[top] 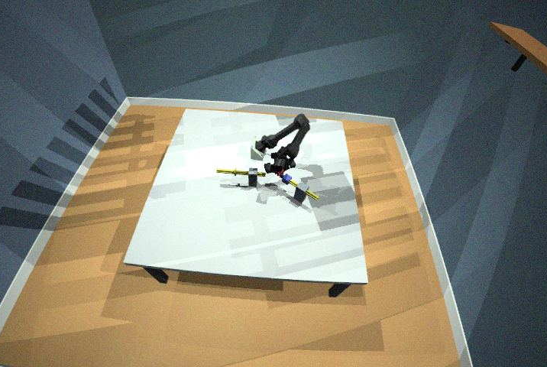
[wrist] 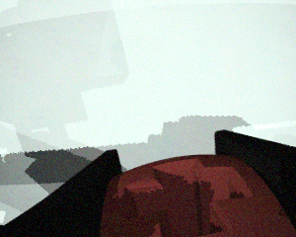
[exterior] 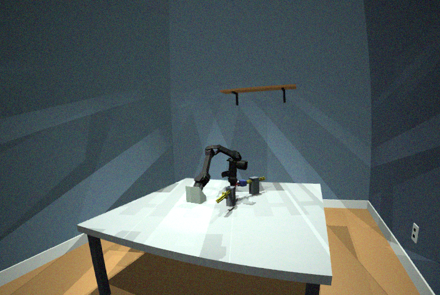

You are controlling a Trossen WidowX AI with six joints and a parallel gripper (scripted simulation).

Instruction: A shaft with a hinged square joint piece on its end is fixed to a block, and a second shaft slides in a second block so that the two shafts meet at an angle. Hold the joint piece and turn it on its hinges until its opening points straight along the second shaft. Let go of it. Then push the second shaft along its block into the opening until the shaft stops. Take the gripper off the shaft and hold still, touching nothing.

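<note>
Right now my gripper tip is 40 mm below the red joint piece, 20 mm short of it and 10 mm to the right of it.
</note>
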